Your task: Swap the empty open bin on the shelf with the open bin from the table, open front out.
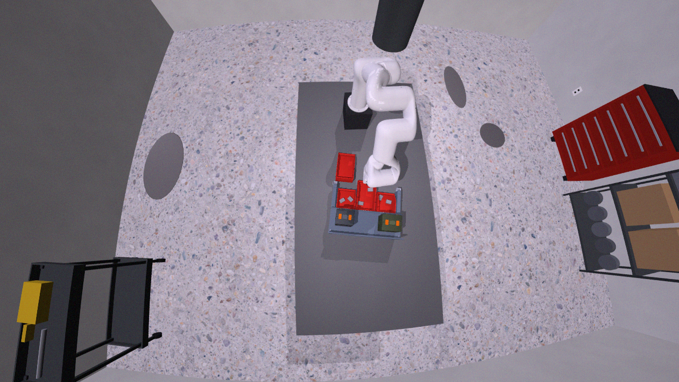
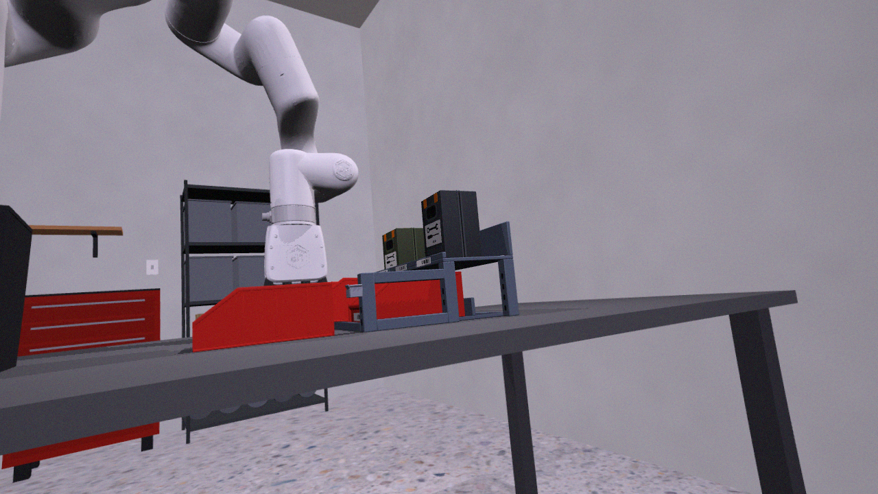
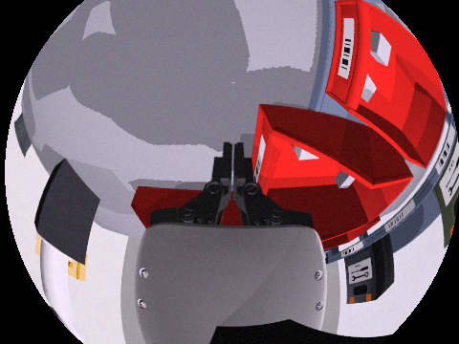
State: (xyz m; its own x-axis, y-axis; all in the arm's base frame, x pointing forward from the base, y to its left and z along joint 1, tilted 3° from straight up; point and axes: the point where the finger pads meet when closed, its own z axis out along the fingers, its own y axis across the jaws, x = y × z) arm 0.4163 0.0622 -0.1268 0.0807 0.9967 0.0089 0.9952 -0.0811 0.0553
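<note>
My hand is 7 cm short of the shelf lip and 3 cm above it. Round my hand: dark grey box: 24 cm ahead, 14 cm to the right, 13 cm above; then green box: 27 cm ahead, 9 cm to the left, 11 cm above.
</note>
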